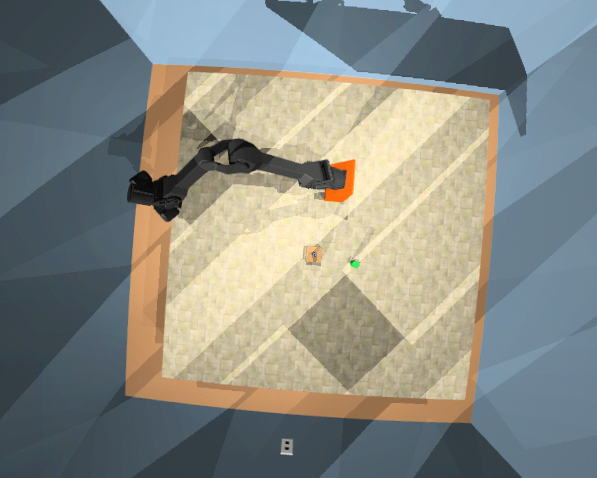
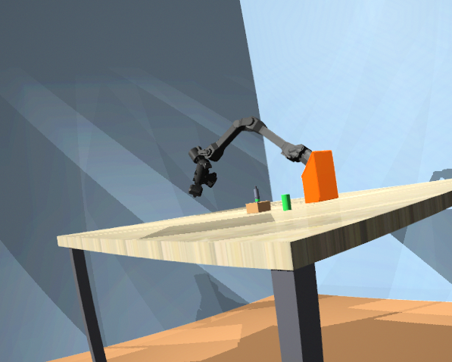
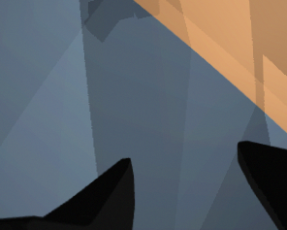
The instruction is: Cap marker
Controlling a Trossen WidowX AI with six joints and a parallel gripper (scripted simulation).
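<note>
Now: the green cap 150 mm ahead of my gripper tip, 810 mm to the left of it and 80 mm below it. The rest, counted from my gripper tip: brown holder block (130 mm ahead, 650 mm to the left, 80 mm below).
</note>
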